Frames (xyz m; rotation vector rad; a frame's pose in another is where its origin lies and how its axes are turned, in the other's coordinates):
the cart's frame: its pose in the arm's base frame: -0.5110 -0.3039 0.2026 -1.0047 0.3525 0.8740
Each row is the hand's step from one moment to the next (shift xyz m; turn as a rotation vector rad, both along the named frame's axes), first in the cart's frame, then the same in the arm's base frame.
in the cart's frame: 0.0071 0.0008 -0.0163 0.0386 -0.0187 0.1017
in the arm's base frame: 0.0058 -0.0103 -0.0133 0.0260 0.0998 0.0394
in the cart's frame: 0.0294 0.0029 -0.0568 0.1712 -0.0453 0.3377
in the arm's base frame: 0.0230 -0.0335 -0.0495 0.1000 0.3557 0.0942
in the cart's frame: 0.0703 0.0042 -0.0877 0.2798 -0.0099 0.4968
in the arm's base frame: 0.0512 -0.0401 -0.0918 0.1207 0.5504 0.0879
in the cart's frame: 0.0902 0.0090 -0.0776 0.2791 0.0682 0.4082
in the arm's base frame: 0.0587 -0.0210 -0.1018 0.0707 0.4941 -0.0031
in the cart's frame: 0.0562 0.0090 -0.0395 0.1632 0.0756 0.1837
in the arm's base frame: 0.0328 -0.0047 -0.0608 0.0205 0.2511 -0.0512
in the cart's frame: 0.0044 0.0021 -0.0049 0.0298 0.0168 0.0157
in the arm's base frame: 0.0017 -0.0016 -0.0065 0.0036 0.0315 -0.0203
